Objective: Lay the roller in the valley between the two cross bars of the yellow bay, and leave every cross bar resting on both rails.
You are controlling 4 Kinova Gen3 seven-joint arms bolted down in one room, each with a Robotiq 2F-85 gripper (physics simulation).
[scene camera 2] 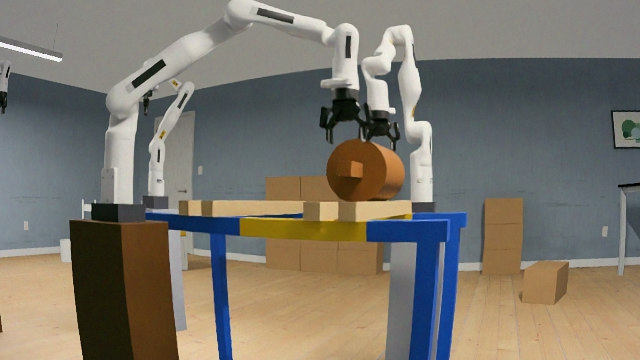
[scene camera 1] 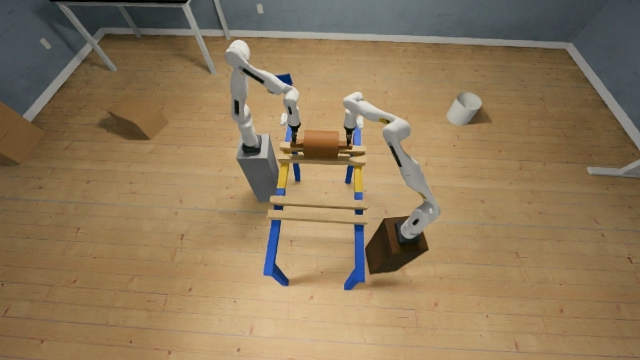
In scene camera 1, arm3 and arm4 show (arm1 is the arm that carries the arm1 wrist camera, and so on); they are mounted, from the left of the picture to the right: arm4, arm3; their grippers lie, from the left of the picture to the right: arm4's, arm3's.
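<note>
The orange-brown roller (scene camera 1: 320, 144) (scene camera 2: 389, 170) lies crosswise above the yellow bay, low over two closely spaced cross bars (scene camera 1: 359, 160) (scene camera 2: 370, 211); whether it touches both is hard to tell. These bars span both rails (scene camera 1: 358, 180) (scene camera 2: 295, 229). In scene camera 1, arm4's gripper (scene camera 1: 294, 142) is at the roller's left shaft end and arm3's gripper (scene camera 1: 348, 142) at its right shaft end. In scene camera 2, the gripper of the arm on the brown pedestal (scene camera 2: 344, 136) and that of the right-hand arm (scene camera 2: 382, 140) are open, fingers spread above the roller.
Two more cross bars (scene camera 1: 320, 216) (scene camera 2: 260, 208) span the blue rails. Grey (scene camera 1: 259, 170) and brown (scene camera 1: 385, 250) (scene camera 2: 150, 290) pedestals flank the frame. A blue bin (scene camera 1: 285, 79) shows behind arm4. Cartons (scene camera 1: 137, 117) (scene camera 2: 545, 282) and a white bin (scene camera 1: 464, 109) stand on the floor.
</note>
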